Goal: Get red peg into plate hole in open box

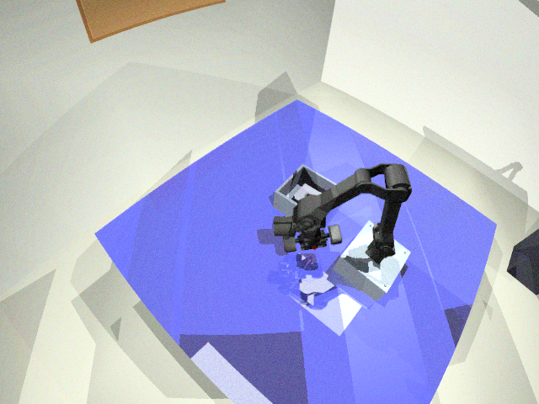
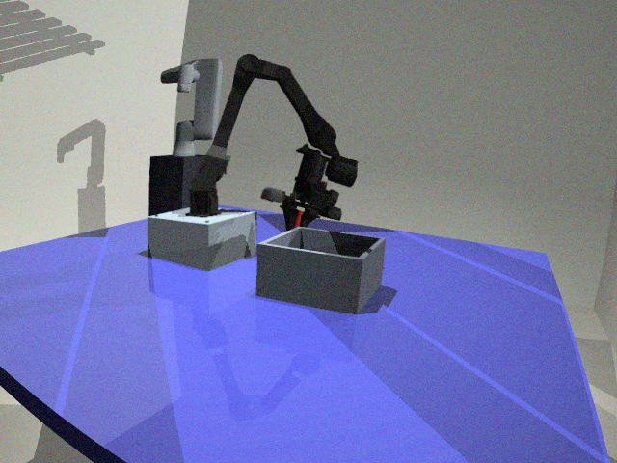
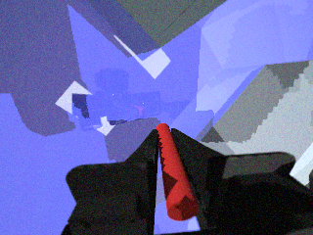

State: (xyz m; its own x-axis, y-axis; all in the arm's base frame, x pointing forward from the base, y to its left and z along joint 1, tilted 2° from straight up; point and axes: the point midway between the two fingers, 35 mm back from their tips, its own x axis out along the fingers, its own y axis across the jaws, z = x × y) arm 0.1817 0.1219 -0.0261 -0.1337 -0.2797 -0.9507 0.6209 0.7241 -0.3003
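My gripper tip is 160 mm short of the pale plate and 150 mm to the left of it. Also, from my gripper tip: grey box (160 mm ahead, 150 mm to the right, 20 mm below); then red peg (10 mm to the left, 30 mm above).
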